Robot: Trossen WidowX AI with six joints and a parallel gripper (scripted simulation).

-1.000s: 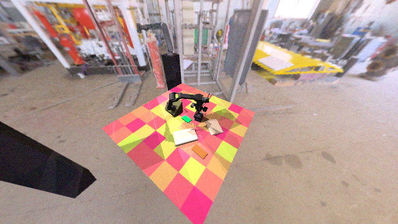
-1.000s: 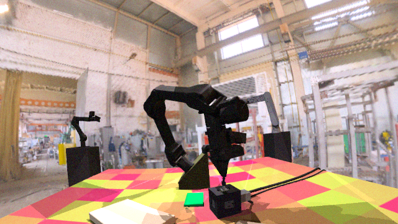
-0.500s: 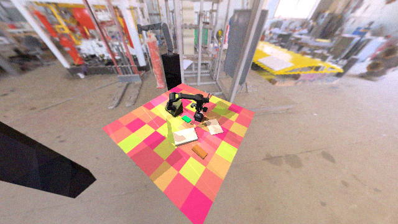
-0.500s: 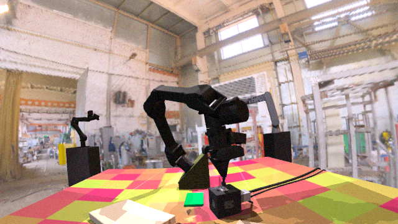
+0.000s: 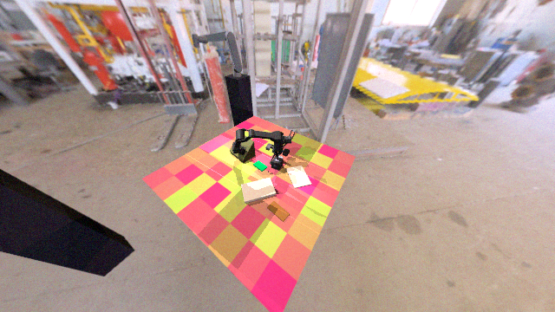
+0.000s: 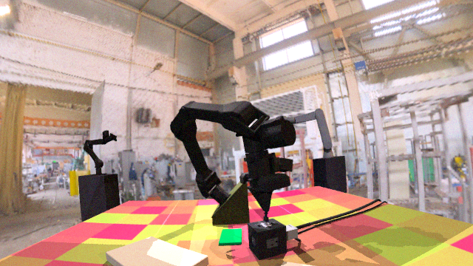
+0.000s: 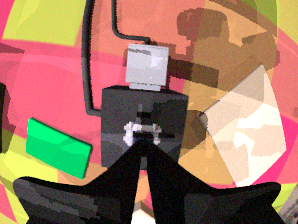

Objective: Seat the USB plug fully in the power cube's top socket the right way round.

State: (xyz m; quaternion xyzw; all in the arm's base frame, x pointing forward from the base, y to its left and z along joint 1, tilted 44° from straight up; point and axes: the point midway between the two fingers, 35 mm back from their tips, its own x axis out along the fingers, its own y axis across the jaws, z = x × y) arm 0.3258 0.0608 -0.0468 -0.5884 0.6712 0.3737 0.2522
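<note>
My gripper tip is 20 mm above the USB plug. Round my gripper tip: green flat block (120 mm behind, 110 mm below, 80 mm to the right); then brown flat piece (350 mm to the right, 230 mm ahead, 110 mm below); then pale box (290 mm to the right, 100 mm below, 20 mm ahead).
</note>
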